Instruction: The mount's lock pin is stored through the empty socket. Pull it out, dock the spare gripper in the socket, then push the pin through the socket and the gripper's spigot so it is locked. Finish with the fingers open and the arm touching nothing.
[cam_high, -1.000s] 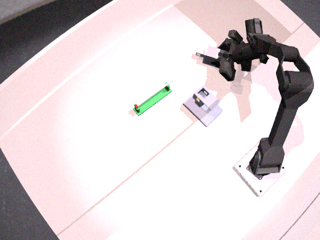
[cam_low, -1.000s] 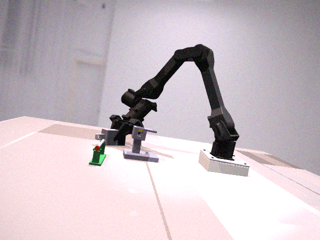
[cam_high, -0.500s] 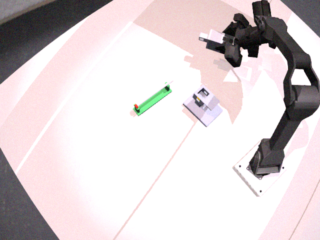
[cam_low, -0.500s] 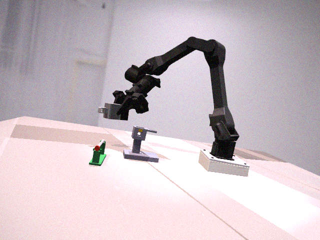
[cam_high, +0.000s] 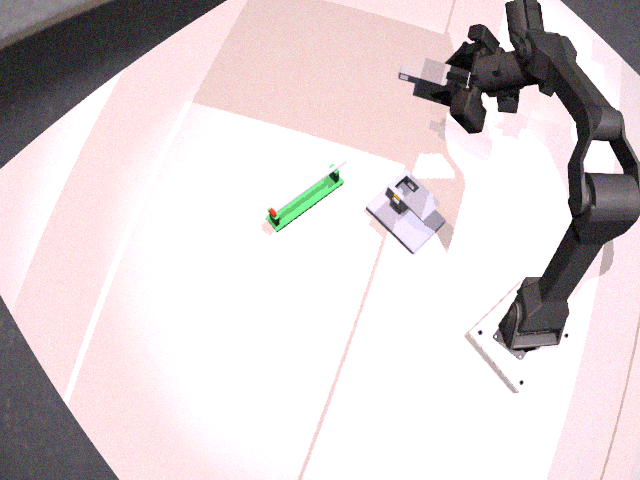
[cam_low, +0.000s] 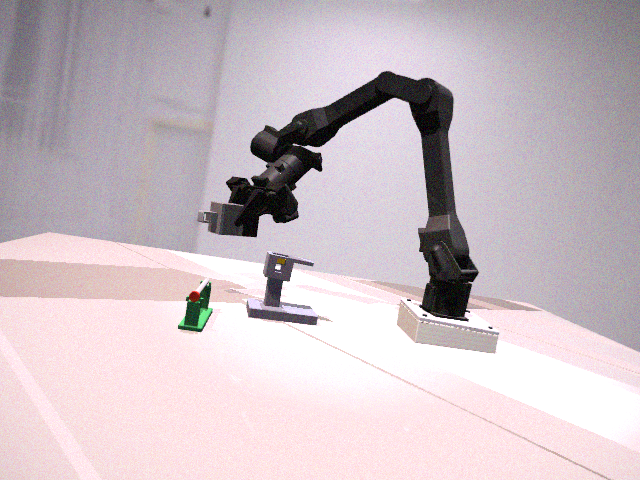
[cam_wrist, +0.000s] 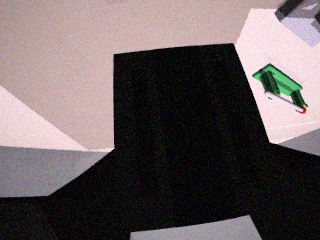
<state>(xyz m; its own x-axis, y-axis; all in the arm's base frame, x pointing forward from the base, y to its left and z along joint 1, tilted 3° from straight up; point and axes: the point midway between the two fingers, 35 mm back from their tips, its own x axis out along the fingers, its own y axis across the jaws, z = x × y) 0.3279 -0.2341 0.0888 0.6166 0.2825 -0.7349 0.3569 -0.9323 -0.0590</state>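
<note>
Now: the grey mount 170 mm to the left of my gripper tip, 80 mm below it and 80 mm behind it. Also, from my gripper tip: spare gripper (10 mm above); green rack (250 mm to the left, 100 mm below, 60 mm ahead).
</note>
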